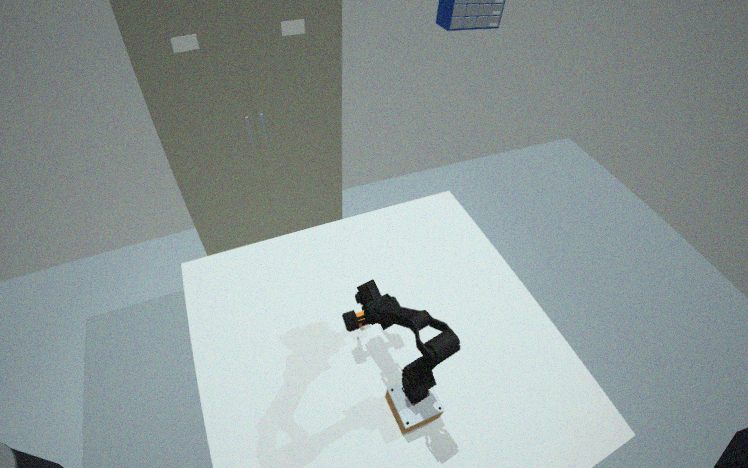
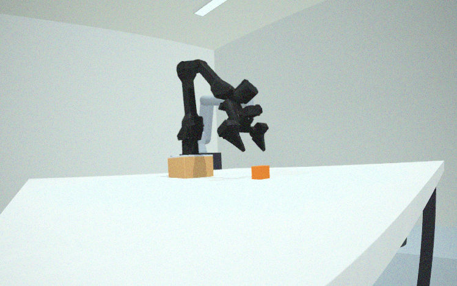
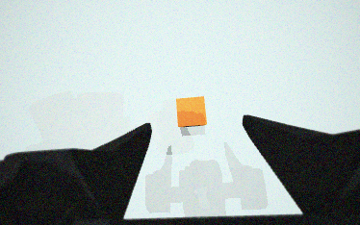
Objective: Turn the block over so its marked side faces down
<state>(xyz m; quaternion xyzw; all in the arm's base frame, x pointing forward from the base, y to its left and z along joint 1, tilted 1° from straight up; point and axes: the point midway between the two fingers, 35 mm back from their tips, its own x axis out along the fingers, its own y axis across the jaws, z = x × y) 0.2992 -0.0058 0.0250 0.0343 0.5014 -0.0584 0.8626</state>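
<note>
Now: gripper tip 7 cm above the orange block and 1 cm short of it.
</note>
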